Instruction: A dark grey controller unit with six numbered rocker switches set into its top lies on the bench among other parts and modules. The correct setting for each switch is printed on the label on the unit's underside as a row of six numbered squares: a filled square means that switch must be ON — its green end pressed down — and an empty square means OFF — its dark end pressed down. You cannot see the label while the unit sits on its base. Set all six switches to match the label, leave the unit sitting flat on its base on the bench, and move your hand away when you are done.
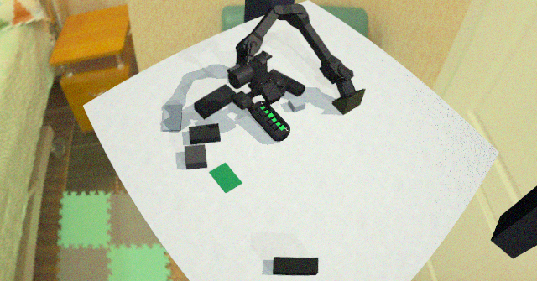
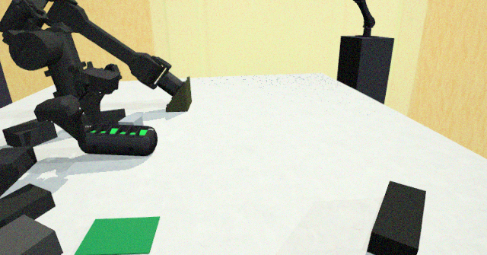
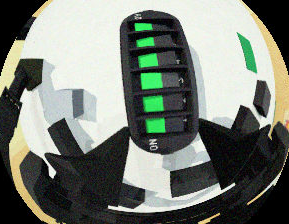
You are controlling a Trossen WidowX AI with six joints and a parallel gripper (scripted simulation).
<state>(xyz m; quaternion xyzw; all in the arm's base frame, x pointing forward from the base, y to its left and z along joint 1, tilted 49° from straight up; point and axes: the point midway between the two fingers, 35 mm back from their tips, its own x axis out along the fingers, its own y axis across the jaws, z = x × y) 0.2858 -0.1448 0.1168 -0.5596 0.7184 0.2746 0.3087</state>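
My gripper tip is now 13 cm past the small grey cube, 5 cm to the right of it and 3 cm above it. Round my gripper tip: green card (25 cm ahead, 10 cm to the left, 5 cm below); light grey plate (23 cm ahead, 21 cm to the right, 4 cm below).
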